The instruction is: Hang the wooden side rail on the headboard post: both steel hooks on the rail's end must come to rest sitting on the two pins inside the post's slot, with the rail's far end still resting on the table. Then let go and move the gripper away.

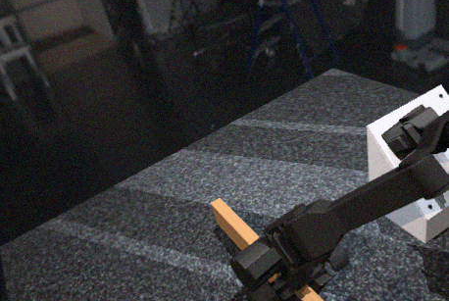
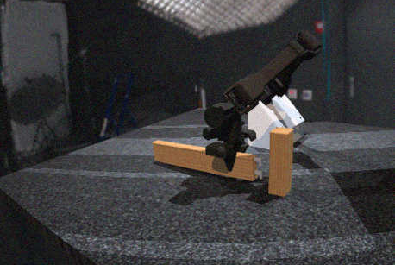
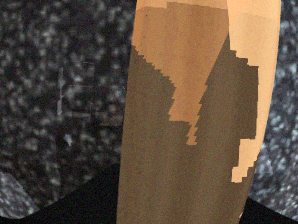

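The wooden headboard post lies 15 cm to the left of my gripper tip and 4 cm above it.
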